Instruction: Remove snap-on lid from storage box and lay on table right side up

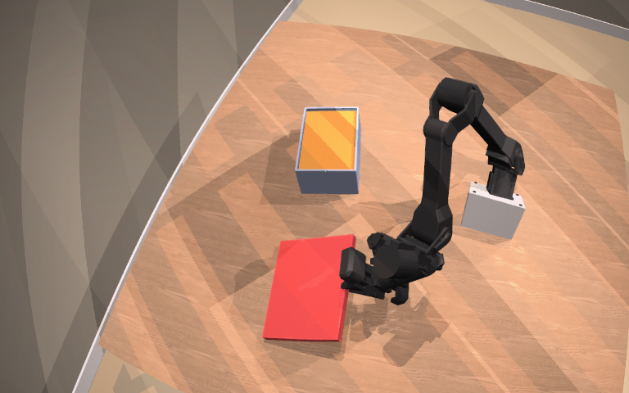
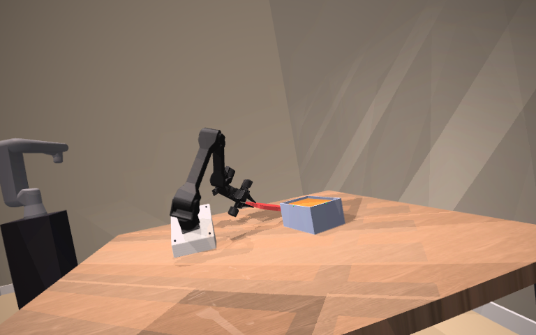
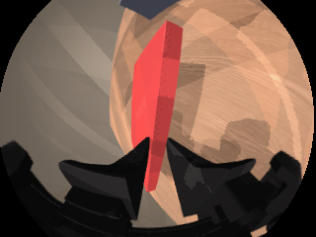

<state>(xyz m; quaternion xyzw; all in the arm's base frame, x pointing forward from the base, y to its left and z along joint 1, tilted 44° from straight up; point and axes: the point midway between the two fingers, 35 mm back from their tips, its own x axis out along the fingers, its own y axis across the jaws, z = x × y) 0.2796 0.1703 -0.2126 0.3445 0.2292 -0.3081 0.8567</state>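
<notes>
The red lid lies 8 cm ahead of my gripper tip, 1 cm to the left of it and 2 cm below it. Round my gripper tip: blue-grey storage box: 13 cm ahead, 35 cm to the right, 2 cm below.
</notes>
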